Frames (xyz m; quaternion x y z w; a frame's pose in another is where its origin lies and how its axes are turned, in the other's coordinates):
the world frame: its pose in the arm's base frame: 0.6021 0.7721 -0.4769 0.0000 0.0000 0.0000 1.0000
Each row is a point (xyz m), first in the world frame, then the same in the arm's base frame.
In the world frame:
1: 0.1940 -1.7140 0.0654
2: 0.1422 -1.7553 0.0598
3: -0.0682 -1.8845 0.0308
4: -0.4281 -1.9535 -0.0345
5: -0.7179 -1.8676 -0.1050
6: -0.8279 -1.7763 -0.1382
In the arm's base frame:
1: 0.7961 -0.9419 -0.4115
2: 0.7443 -0.9832 -0.4171
3: 0.5339 -1.1124 -0.4461
4: 0.1740 -1.1814 -0.5114
5: -0.1158 -1.0955 -0.5819
6: -0.2258 -1.0042 -0.6151

